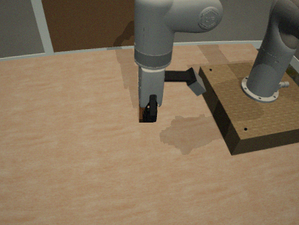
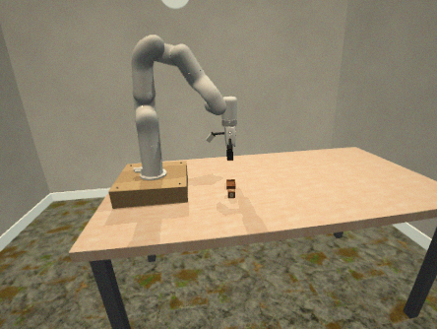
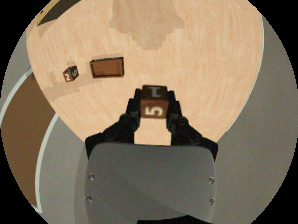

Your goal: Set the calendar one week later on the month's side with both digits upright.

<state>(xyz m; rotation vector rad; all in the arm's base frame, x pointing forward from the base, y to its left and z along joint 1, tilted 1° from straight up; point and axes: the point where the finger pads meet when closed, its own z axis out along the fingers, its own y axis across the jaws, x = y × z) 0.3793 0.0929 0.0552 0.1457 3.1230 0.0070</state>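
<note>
Right now the brown tray is 10 mm behind my hand, 100 mm to the right of it and 120 mm below it. Also, from my hand: cube (30 mm behind, 210 mm to the right, 110 mm below).
</note>
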